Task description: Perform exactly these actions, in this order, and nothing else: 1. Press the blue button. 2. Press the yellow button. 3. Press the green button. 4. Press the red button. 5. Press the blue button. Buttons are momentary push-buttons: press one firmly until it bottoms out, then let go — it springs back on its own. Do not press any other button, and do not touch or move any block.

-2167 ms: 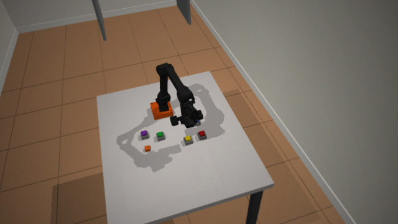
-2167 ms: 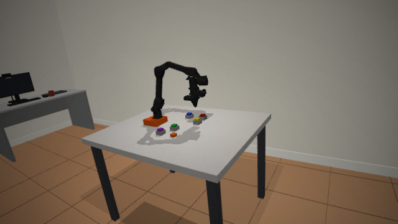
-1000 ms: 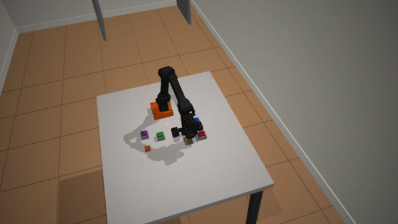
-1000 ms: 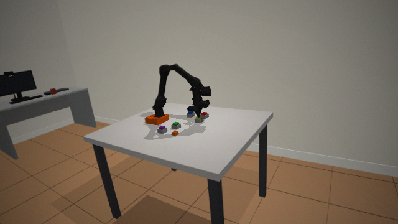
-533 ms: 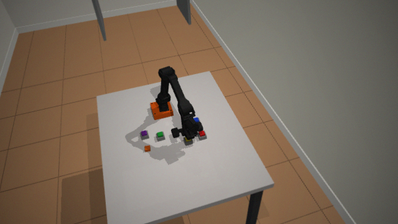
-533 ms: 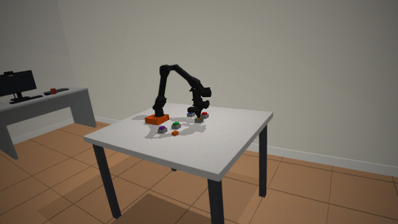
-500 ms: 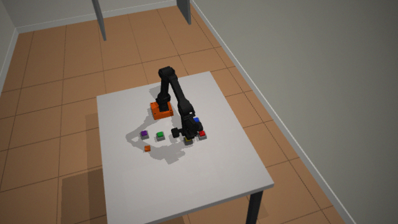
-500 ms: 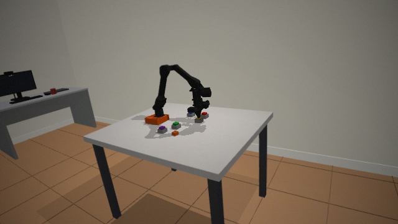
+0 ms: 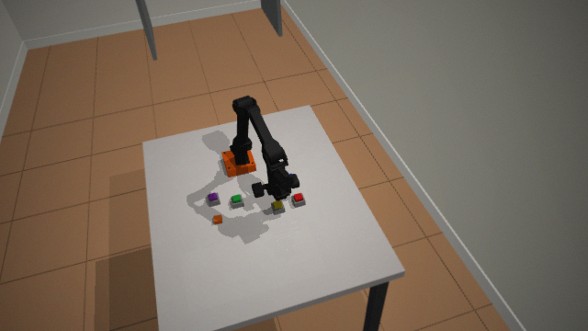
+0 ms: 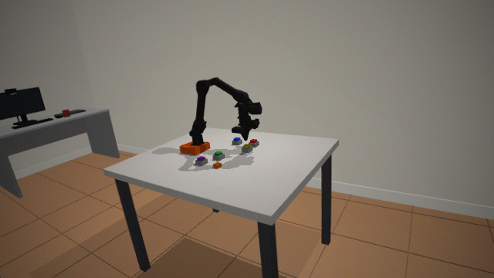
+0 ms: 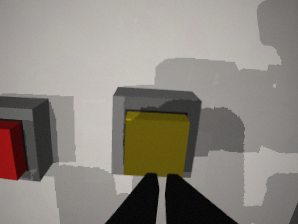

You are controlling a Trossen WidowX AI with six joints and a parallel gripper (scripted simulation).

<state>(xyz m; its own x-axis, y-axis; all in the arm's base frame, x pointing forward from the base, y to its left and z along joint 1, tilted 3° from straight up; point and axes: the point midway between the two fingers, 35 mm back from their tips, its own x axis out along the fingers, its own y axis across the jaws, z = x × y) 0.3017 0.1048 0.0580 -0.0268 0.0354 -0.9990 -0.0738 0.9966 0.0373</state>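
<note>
Now: the yellow button 3 cm below my gripper tip. Round my gripper tip: green button (8 cm behind, 16 cm to the right, 3 cm below); red button (2 cm behind, 9 cm to the left, 3 cm below); blue button (14 cm behind, 8 cm to the left, 3 cm below).
</note>
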